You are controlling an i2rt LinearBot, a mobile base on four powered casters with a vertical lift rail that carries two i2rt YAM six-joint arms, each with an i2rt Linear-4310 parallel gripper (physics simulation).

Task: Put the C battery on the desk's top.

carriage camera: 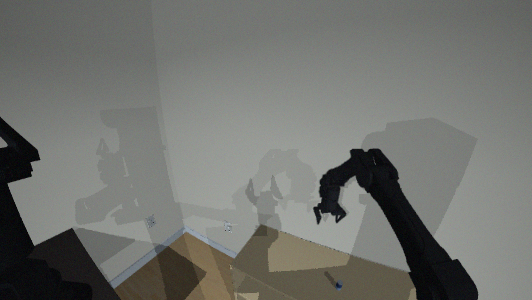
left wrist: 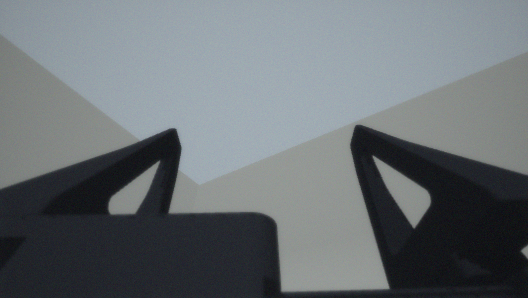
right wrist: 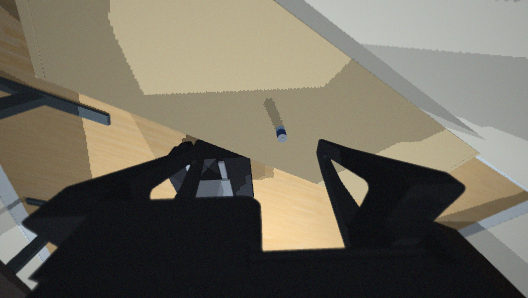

Scene:
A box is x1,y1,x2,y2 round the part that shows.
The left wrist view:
my left gripper: [0,125,527,297]
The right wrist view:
my right gripper: [22,139,503,297]

